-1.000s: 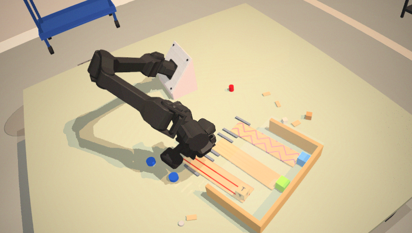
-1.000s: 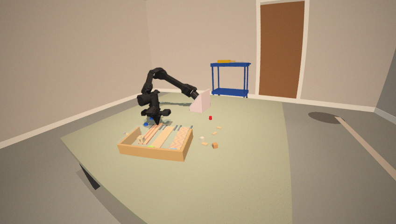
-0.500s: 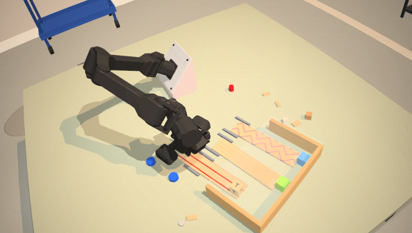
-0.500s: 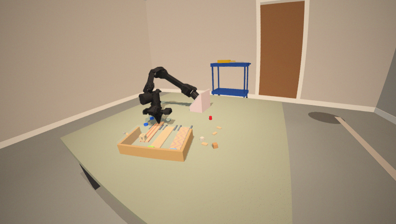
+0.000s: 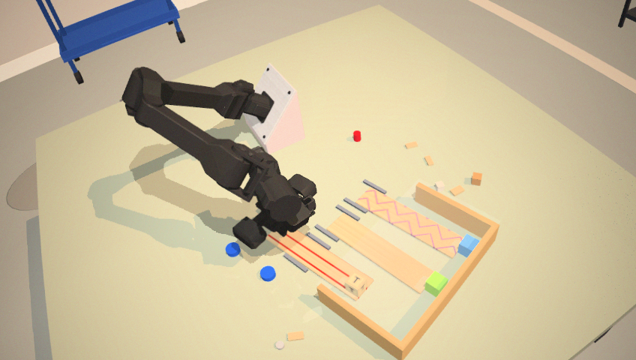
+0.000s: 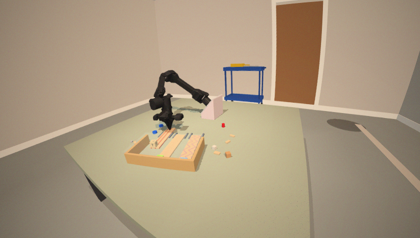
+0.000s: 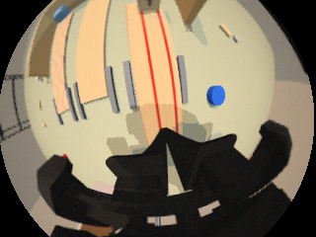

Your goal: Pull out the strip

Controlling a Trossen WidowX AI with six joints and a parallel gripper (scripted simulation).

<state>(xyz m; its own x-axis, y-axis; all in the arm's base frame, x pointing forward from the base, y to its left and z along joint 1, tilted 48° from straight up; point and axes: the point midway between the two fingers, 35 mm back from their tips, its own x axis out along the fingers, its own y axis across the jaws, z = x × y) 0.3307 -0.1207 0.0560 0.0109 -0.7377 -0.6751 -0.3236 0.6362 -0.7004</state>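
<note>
Now: the strip 9 cm ahead of my gripper tip and 3 cm to the left of it. Also, from my gripper tip: labelled cube (19 cm ahead, 6 cm to the left, 2 cm above).
</note>
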